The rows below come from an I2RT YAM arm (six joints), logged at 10 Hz.
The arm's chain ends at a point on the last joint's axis. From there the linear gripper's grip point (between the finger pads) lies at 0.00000 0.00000 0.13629 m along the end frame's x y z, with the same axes.
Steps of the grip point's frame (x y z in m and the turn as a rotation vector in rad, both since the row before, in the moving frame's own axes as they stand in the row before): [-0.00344, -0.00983, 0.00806, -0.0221, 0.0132, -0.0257]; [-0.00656, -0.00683, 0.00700, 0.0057, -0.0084, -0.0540]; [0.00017, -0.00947, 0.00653, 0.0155, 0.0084, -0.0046]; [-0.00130, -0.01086, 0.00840, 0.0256, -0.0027, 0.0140]
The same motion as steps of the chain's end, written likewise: [-0.00528, -0.01282, 0.00811, -0.0221, 0.0132, -0.0257]; [-0.00539, -0.00608, 0.00701, 0.0057, -0.0084, -0.0540]; [-0.00097, -0.00735, 0.00655, 0.0155, 0.0084, -0.0046]; [-0.00096, -0.00737, 0.00845, 0.0256, -0.0027, 0.0140]
